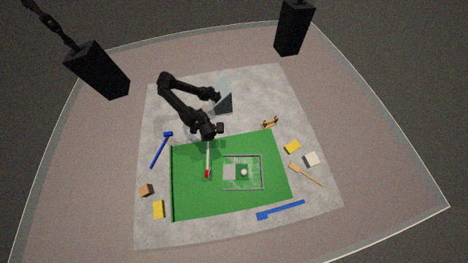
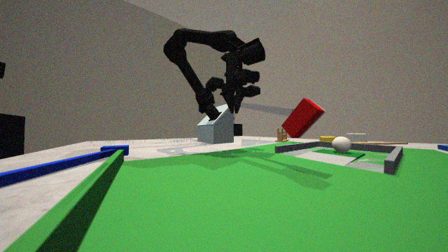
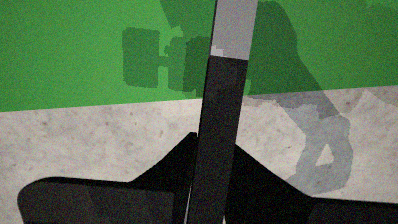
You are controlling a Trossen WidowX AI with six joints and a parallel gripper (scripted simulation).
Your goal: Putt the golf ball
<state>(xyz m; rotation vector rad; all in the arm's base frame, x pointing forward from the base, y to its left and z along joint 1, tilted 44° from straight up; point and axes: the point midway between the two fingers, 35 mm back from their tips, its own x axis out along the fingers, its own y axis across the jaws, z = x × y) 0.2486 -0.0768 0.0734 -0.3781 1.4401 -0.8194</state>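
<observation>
Now: gripper tip 110 mm short of the red putter and 30 mm to the left of it. The rest, counted from my gripper tip: blue putter: 50 mm behind, 380 mm to the right, 110 mm below; then low green wall: 200 mm ahead, 320 mm to the right, 110 mm below; then white golf ball: 270 mm ahead, 140 mm to the left, 100 mm below.
</observation>
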